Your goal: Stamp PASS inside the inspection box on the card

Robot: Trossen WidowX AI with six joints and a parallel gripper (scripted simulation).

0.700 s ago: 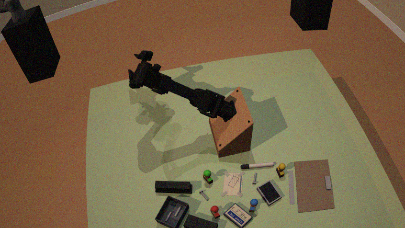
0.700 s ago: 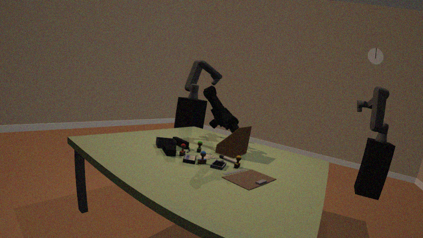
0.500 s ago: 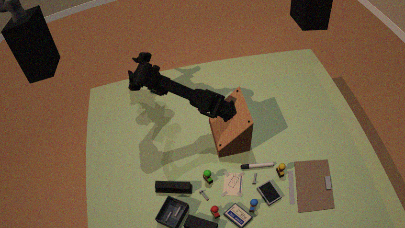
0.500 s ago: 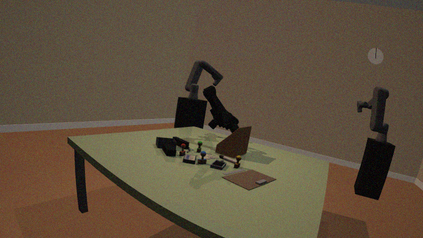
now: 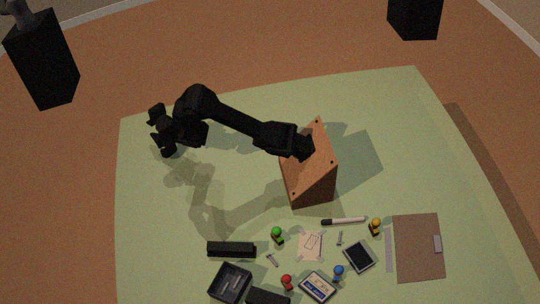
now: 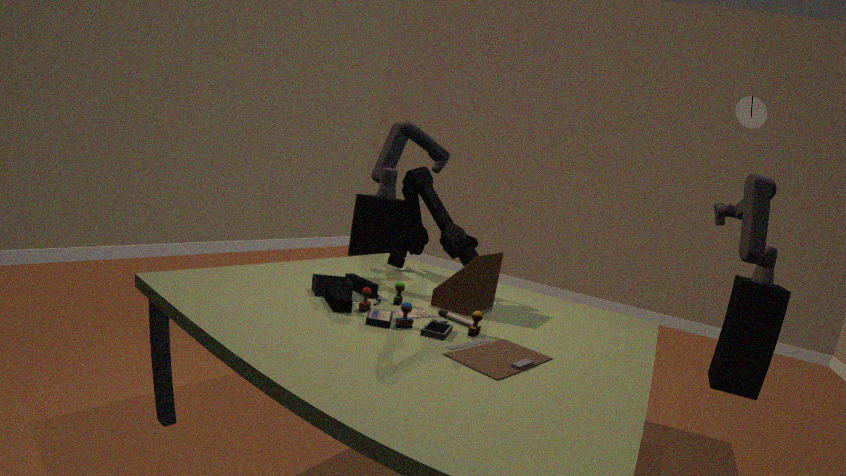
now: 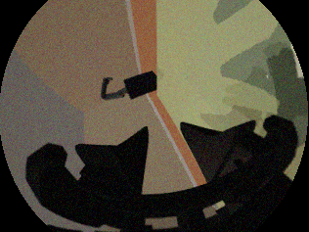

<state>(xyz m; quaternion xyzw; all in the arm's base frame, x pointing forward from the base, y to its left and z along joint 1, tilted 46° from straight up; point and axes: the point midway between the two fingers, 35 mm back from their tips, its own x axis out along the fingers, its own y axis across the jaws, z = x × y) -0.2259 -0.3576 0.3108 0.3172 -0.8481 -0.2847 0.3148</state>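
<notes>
The green-knobbed stamp is 460 mm ahead of my gripper tip, 370 mm to the left of it and 60 mm below it. Also, from my gripper tip: black tray: 590 mm ahead, 220 mm to the left, 70 mm below; pale card: 500 mm ahead, 460 mm to the left, 80 mm below; black block: 480 mm ahead, 240 mm to the left, 60 mm below.
</notes>
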